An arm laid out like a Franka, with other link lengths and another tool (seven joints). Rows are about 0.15 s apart.
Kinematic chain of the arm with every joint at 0, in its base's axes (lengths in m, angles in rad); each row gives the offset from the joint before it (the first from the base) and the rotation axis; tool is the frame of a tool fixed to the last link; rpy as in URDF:
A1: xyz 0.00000 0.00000 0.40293 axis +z
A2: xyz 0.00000 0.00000 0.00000 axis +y
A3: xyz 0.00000 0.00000 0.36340 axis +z
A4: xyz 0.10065 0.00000 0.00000 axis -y
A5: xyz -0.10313 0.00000 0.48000 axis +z
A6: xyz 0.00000 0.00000 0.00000 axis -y
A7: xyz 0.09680 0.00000 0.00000 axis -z
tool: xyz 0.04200 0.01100 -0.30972 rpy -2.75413 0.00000 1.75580
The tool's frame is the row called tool.
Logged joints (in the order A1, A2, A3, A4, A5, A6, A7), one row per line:
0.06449, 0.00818, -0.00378, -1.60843, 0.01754, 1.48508, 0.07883
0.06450, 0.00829, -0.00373, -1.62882, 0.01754, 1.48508, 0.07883
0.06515, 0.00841, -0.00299, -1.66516, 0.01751, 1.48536, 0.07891
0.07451, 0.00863, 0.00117, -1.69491, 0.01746, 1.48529, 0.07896
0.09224, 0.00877, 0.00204, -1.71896, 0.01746, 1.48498, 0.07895
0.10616, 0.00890, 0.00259, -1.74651, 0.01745, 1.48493, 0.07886
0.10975, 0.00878, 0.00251, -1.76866, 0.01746, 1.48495, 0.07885
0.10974, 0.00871, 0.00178, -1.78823, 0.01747, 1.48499, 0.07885
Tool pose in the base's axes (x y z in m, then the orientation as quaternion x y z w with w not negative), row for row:
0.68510, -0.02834, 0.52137, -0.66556, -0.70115, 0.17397, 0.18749
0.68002, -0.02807, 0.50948, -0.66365, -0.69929, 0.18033, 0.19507
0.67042, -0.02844, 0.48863, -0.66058, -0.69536, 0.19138, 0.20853
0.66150, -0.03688, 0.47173, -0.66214, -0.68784, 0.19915, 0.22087
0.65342, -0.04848, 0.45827, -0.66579, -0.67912, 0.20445, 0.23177
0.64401, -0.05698, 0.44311, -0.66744, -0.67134, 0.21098, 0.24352
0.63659, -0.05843, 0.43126, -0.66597, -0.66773, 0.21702, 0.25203
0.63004, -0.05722, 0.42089, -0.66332, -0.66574, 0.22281, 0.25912
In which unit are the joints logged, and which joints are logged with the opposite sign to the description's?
The joints are logged in radians. Opposite sign: A1, A3.
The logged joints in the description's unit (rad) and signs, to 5 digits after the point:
-0.06449, 0.00818, 0.00378, -1.60843, 0.01754, 1.48508, 0.07883
-0.06450, 0.00829, 0.00373, -1.62882, 0.01754, 1.48508, 0.07883
-0.06515, 0.00841, 0.00299, -1.66516, 0.01751, 1.48536, 0.07891
-0.07451, 0.00863, -0.00117, -1.69491, 0.01746, 1.48529, 0.07896
-0.09224, 0.00877, -0.00204, -1.71896, 0.01746, 1.48498, 0.07895
-0.10616, 0.00890, -0.00259, -1.74651, 0.01745, 1.48493, 0.07886
-0.10975, 0.00878, -0.00251, -1.76866, 0.01746, 1.48495, 0.07885
-0.10974, 0.00871, -0.00178, -1.78823, 0.01747, 1.48499, 0.07885

